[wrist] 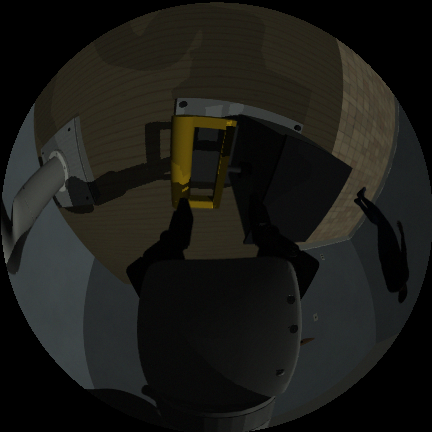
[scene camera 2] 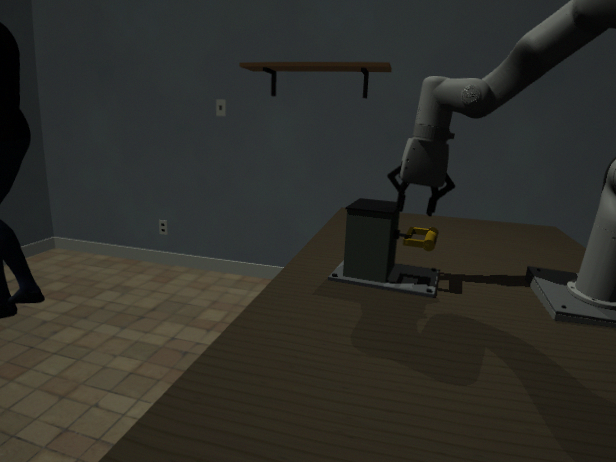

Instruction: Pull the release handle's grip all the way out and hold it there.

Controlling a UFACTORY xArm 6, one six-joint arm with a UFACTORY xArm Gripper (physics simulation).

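The release handle is a yellow rectangular frame with a thick round grip bar (scene camera 2: 430, 239) (wrist: 182, 150). A short dark rod joins it to the side of a grey box (scene camera 2: 370, 245) with a black top (wrist: 310, 185). The box stands on a grey base plate (scene camera 2: 378, 285) (wrist: 215, 107). My gripper (scene camera 2: 415, 211) (wrist: 219, 205) is open and empty, pointing down above the handle. In the scene view one fingertip is beside the box's top edge and the other is above the grip bar. In the wrist view one fingertip overlaps the bar's near end; contact cannot be told.
The wooden table (scene camera 2: 300, 380) (wrist: 125, 225) carries the box and the arm's base plate (scene camera 2: 555, 300) (wrist: 75, 170). A wall shelf (scene camera 2: 315, 66) is at the back. A dark human figure (scene camera 2: 10, 135) (wrist: 387, 250) stands beyond the table on the tiled floor (scene camera 2: 150, 330).
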